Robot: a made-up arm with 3 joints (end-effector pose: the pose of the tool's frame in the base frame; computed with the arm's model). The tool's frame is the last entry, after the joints. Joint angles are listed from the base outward.
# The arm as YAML. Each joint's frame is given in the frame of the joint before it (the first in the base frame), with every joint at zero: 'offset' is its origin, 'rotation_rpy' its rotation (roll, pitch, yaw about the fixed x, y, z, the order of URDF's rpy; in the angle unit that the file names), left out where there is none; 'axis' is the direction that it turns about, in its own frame. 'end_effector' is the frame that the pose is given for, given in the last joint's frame.
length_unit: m
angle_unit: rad
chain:
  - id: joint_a
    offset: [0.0, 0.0, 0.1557]
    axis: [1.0, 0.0, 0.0]
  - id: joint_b
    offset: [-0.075, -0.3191, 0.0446]
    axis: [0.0, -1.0, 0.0]
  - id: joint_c
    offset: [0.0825, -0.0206, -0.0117]
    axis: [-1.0, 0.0, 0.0]
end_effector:
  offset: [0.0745, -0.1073, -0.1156]
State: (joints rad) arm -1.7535 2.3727 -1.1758
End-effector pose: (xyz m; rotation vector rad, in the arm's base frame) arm -0.0799 0.3107 0.3772 -0.2755 -0.2532 2.3768
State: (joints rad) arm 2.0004 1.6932 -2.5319
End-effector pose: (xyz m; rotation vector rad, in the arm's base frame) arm -0.1156 -0.1025 -0.0954 -1.2725 1.8078 -0.4921
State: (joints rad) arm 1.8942 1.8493 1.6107
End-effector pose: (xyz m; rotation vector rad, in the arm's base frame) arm -0.2144 -0.0160 -0.3252 0.1975 0.3349 -1.8234
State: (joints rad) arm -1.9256 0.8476 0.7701
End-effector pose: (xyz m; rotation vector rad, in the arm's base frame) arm 0.0439 0.3125 0.5701 -2.4829 -0.9622 0.6273
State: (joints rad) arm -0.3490 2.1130 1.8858
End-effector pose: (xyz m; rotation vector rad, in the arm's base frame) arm -0.2641 -0.3523 0.4052 -1.2260 -1.7355 -1.6775
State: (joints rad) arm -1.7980 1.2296 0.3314
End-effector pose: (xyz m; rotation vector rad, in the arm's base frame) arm 0.0587 0.2674 0.5853 -1.8108 -1.0861 0.9785
